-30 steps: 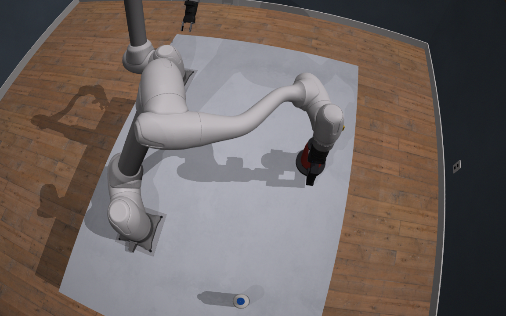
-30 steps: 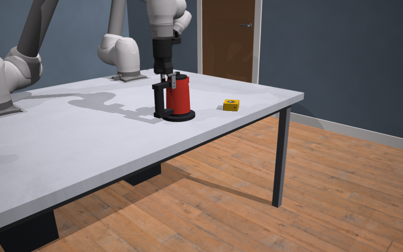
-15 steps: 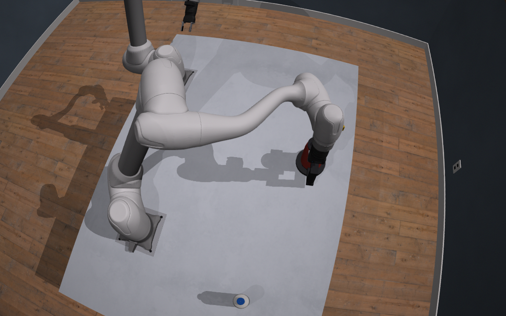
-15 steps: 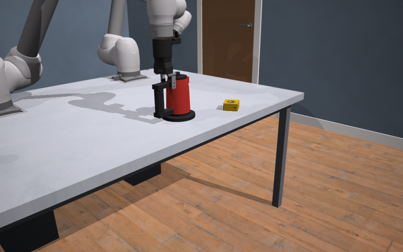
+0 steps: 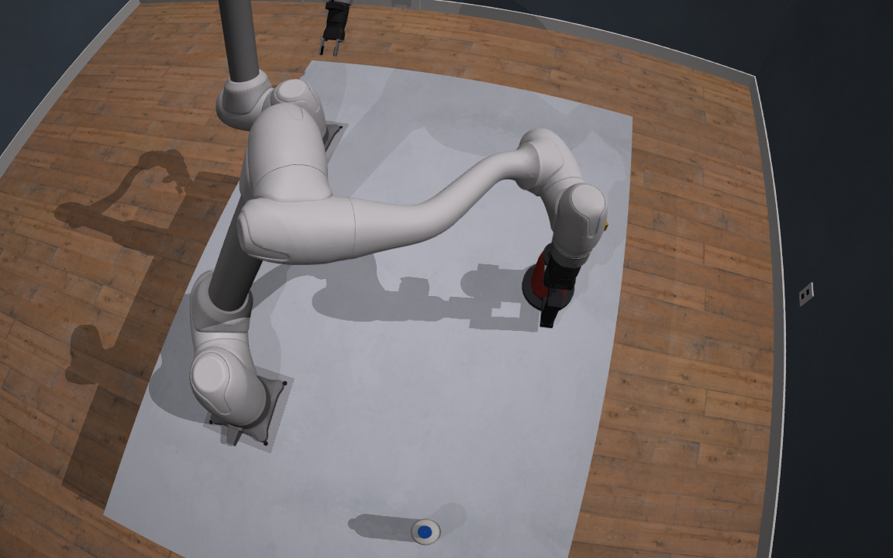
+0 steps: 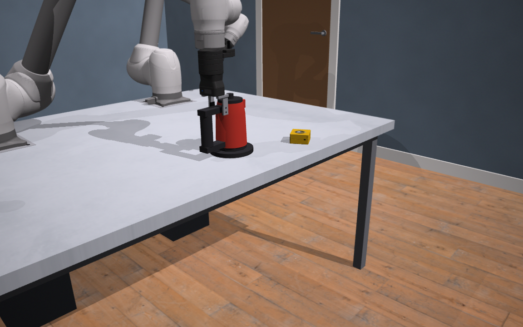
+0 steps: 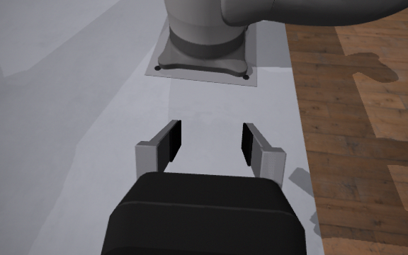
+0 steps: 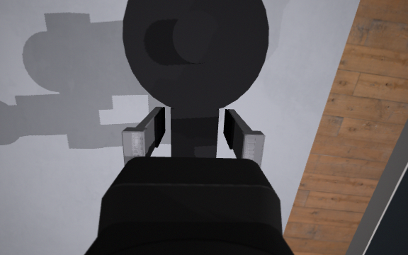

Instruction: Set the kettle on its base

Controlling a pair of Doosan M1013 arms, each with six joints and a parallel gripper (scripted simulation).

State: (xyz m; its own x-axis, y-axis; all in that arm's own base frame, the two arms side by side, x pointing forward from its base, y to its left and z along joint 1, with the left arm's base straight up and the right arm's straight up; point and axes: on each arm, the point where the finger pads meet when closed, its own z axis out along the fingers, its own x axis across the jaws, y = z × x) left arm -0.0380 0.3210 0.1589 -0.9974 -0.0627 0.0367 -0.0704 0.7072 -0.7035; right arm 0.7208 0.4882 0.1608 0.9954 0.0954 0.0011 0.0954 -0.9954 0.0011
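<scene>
My right gripper is now 20 mm to the right of the red kettle and 50 mm above it. Also, from my right hand: white bottle (270 mm behind, 640 mm to the right, 80 mm below); then round black base (60 mm to the left, 150 mm below).
</scene>
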